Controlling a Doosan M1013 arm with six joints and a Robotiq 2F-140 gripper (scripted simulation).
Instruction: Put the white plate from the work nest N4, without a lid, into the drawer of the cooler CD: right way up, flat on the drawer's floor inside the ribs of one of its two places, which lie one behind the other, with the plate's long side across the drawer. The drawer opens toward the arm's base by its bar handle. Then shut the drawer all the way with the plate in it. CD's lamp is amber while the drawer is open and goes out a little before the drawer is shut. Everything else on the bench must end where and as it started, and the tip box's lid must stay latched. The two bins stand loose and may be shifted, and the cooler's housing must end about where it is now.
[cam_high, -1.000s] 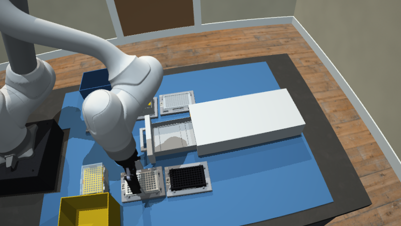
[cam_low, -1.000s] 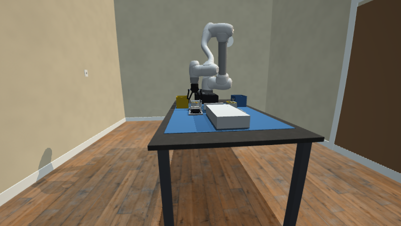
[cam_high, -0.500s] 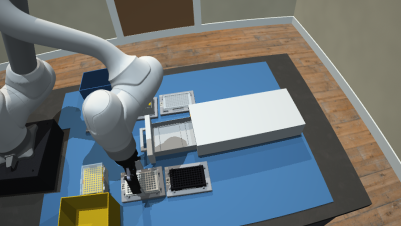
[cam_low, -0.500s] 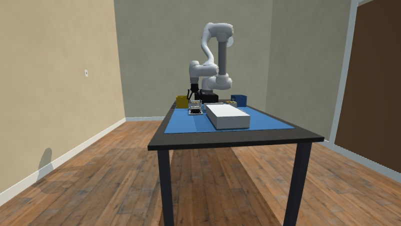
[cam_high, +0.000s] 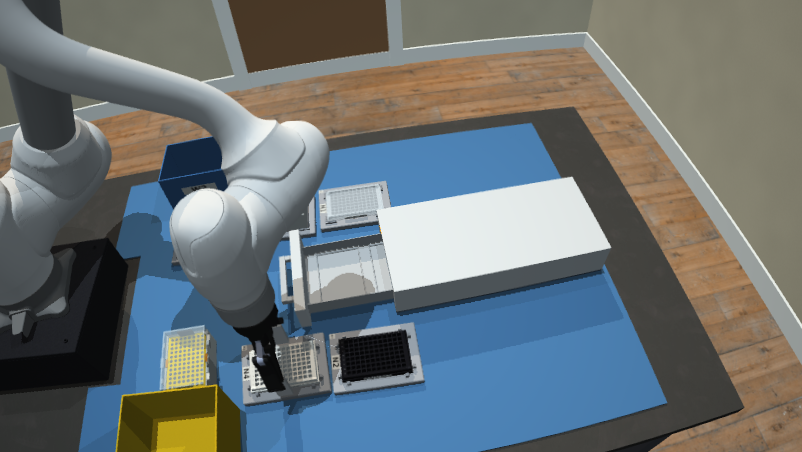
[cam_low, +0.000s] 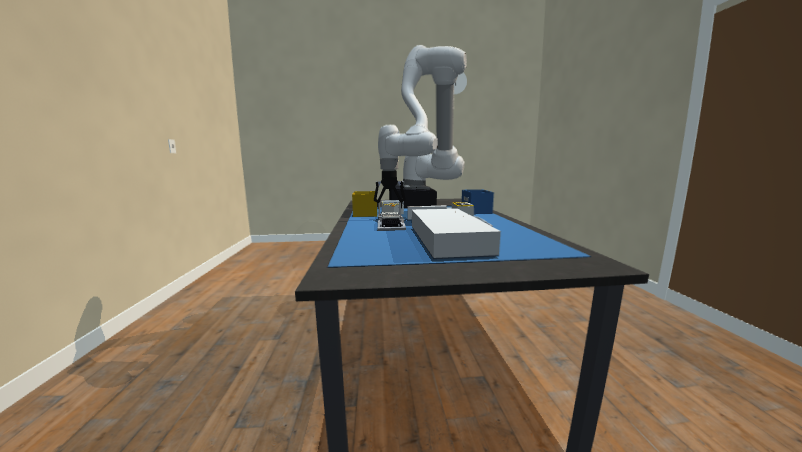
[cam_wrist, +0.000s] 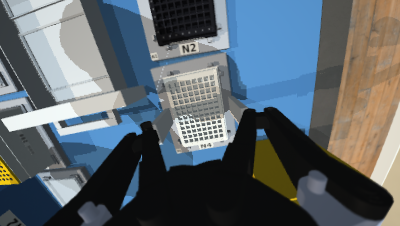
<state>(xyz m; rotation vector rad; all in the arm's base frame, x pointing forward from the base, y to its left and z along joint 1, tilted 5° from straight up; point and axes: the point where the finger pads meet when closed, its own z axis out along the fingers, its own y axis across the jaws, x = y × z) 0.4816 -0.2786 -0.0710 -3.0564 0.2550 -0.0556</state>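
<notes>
Right now the white plate is 2 cm below my hand. Also, from my hand: yellow bin: 20 cm behind, 9 cm to the right, 1 cm below; tip box: 17 cm behind, 6 cm to the left; black plate: 17 cm ahead, 3 cm to the right, 2 cm below.
</notes>
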